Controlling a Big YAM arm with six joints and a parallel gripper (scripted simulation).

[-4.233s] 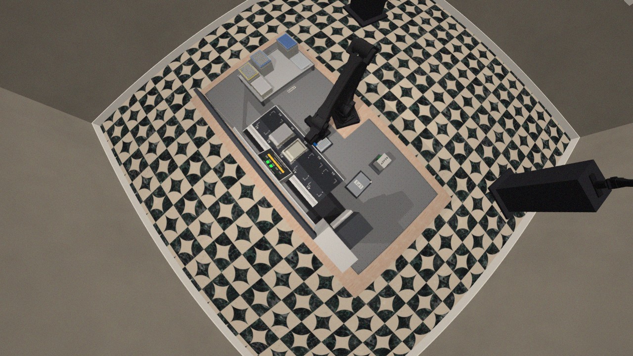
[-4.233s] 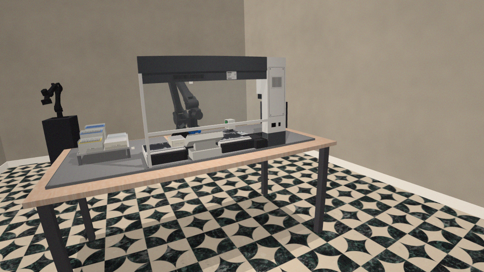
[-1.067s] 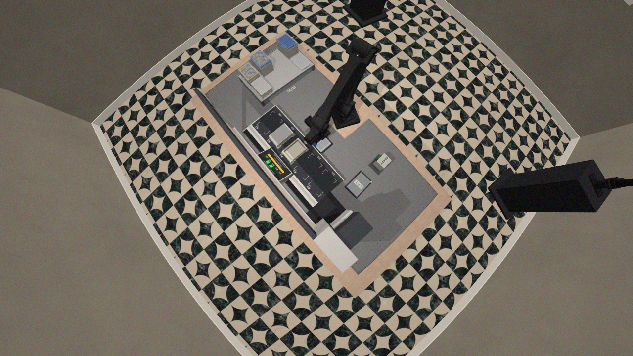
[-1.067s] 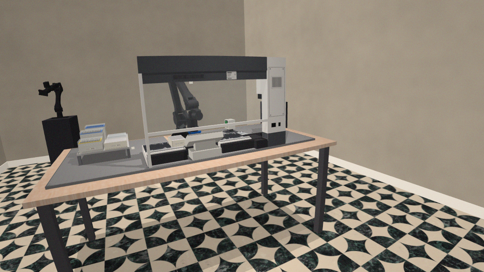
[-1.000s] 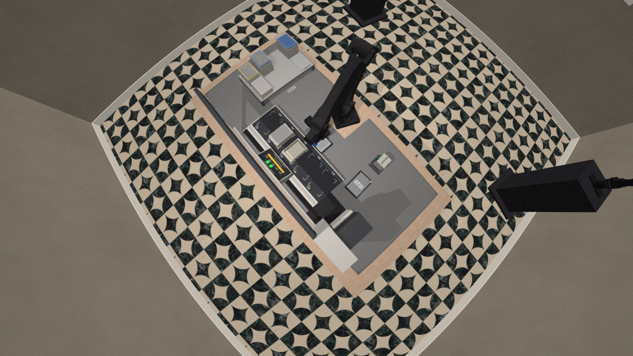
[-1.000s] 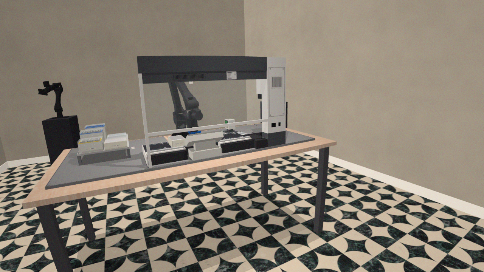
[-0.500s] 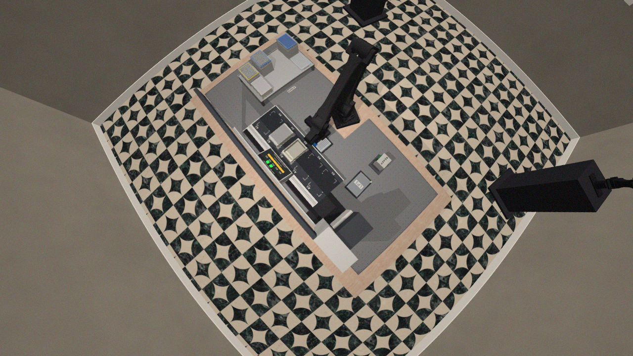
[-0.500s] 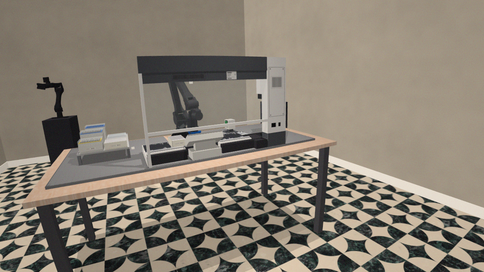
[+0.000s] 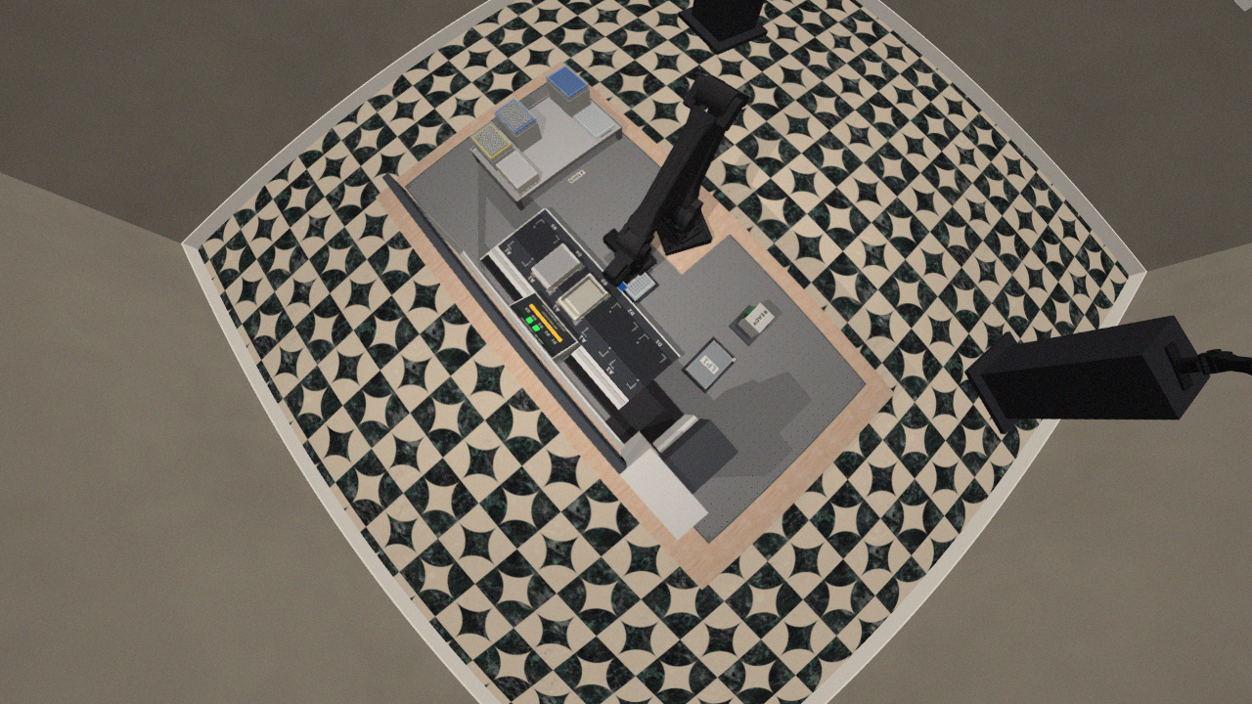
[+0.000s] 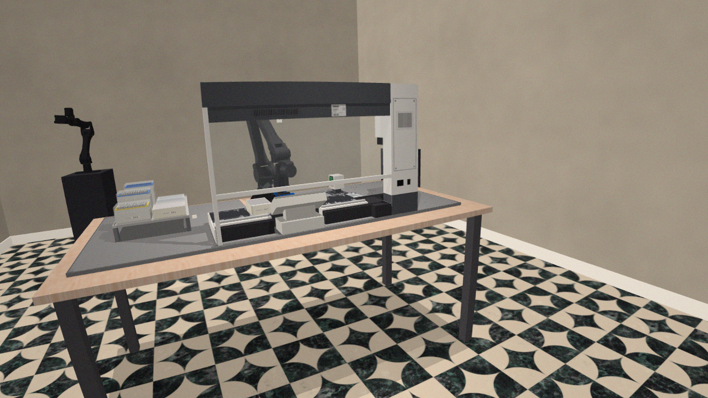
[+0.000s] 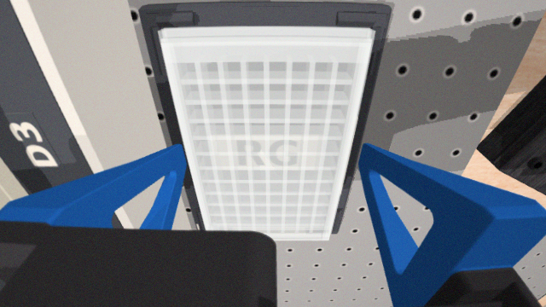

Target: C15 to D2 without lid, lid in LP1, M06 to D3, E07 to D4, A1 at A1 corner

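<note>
Right now the regrip nest RG is 2 cm below my hand. The rest, counted from my hand: clear plate lid: 5 cm behind, 36 cm to the left, 1 cm below; cream one-well reservoir: 17 cm ahead, 1 cm to the right, 4 cm above; dark lid park LP1: 5 cm behind, 36 cm to the left, 2 cm below.
</note>
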